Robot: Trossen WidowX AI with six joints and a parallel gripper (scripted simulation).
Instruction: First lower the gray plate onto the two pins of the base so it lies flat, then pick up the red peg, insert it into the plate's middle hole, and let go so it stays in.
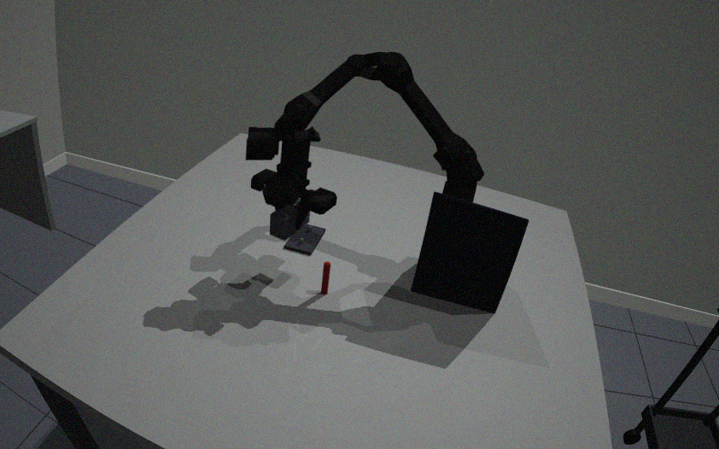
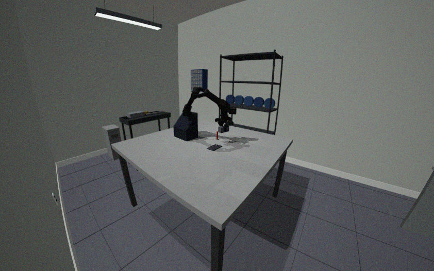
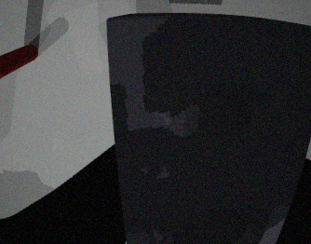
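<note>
The red peg lies 11 cm behind my gripper tip, 8 cm below it and 4 cm to the left of it. From my gripper tip the other things lie so: gray plate: 3 cm above.
</note>
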